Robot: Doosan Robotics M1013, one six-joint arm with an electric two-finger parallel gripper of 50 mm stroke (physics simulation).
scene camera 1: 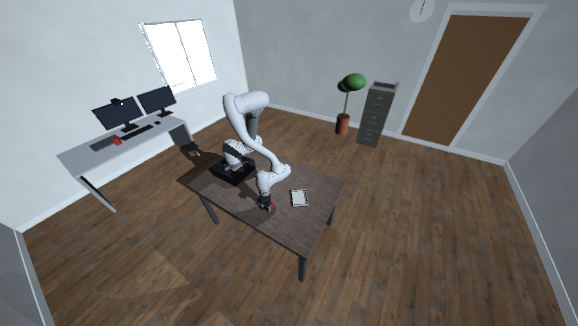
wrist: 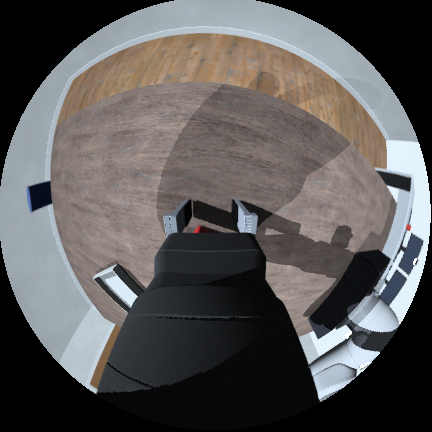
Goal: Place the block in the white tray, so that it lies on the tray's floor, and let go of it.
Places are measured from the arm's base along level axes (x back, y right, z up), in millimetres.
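Pixels of known places: gripper, fingertip midpoint: [scene camera 1: 266, 210] [wrist: 211, 207]; arm's base, origin of the base link: [scene camera 1: 235, 164] [wrist: 358, 304].
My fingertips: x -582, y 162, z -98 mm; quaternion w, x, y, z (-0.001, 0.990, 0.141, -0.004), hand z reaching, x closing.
For each thing: its top centre in the pictures, then the offset to it from my fingertips. Level surfaces: height alone.
- red block, middle of its top: [wrist: 197, 253] [scene camera 1: 270, 204] dx -2, dy -52, dz +28 mm
- white tray, middle of its top: [wrist: 124, 299] [scene camera 1: 299, 196] dx -144, dy -273, dz +15 mm
- brown table, its level: dz -5 mm
The red block [scene camera 1: 272, 205] [wrist: 200, 229] is at the table top beside my gripper. In the wrist view a small red part of it shows at the edge of the black gripper body, nearer the left finger; the rest is hidden. My gripper [scene camera 1: 266, 207] [wrist: 211, 207] points down low over the table, its fingers wide open with nothing held. How far the block reaches between the fingers I cannot tell. The white tray [scene camera 1: 299, 198] [wrist: 119, 286] lies on the table, right of the gripper in the scene view and at lower left in the wrist view.
The brown table [scene camera 1: 312, 227] [wrist: 110, 170] carries the arm's black base [scene camera 1: 231, 171] [wrist: 350, 287] at its far left in the scene view. A desk [scene camera 1: 95, 161] with monitors stands along the left wall. A plant [scene camera 1: 342, 124] and a filing cabinet [scene camera 1: 376, 117] stand farther back.
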